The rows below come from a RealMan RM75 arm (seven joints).
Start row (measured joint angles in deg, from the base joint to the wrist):
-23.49 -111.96 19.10 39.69 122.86 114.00 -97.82
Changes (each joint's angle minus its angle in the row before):
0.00 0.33 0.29 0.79 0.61 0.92 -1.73
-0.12 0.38 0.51 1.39 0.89 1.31 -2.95
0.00 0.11 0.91 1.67 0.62 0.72 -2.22
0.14 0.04 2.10 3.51 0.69 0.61 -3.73
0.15 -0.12 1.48 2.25 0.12 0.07 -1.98
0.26 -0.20 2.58 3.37 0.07 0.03 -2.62
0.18 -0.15 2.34 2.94 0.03 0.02 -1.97
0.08 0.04 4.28 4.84 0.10 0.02 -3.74
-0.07 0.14 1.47 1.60 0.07 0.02 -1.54
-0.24 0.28 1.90 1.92 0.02 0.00 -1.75
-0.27 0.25 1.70 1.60 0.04 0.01 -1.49
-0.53 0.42 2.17 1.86 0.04 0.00 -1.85
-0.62 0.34 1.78 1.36 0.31 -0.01 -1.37
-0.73 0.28 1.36 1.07 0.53 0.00 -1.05
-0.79 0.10 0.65 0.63 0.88 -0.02 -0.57
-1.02 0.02 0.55 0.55 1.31 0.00 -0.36
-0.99 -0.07 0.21 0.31 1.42 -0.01 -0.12
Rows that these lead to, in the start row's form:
-23.49 -111.63 19.39 40.48 123.47 114.92 -99.55
-23.61 -111.25 19.90 41.87 124.36 116.23 -102.50
-23.61 -111.14 20.81 43.54 124.98 116.95 -104.72
-23.47 -111.10 22.91 47.05 125.67 117.56 -108.45
-23.32 -111.22 24.39 49.30 125.79 117.63 -110.43
-23.06 -111.42 26.97 52.67 125.86 117.66 -113.05
-22.88 -111.57 29.31 55.61 125.89 117.68 -115.02
-22.80 -111.53 33.59 60.45 125.99 117.70 -118.76
-22.87 -111.39 35.06 62.05 126.06 117.72 -120.30
-23.11 -111.11 36.96 63.97 126.08 117.72 -122.05
-23.38 -110.86 38.66 65.57 126.12 117.73 -123.54
-23.91 -110.44 40.83 67.43 126.16 117.73 -125.39
-24.53 -110.10 42.61 68.79 126.47 117.72 -126.76
-25.26 -109.82 43.97 69.86 127.00 117.72 -127.81
-26.05 -109.72 44.62 70.49 127.88 117.70 -128.38
-27.07 -109.70 45.17 71.04 129.19 117.70 -128.74
-28.06 -109.77 45.38 71.35 130.61 117.69 -128.86

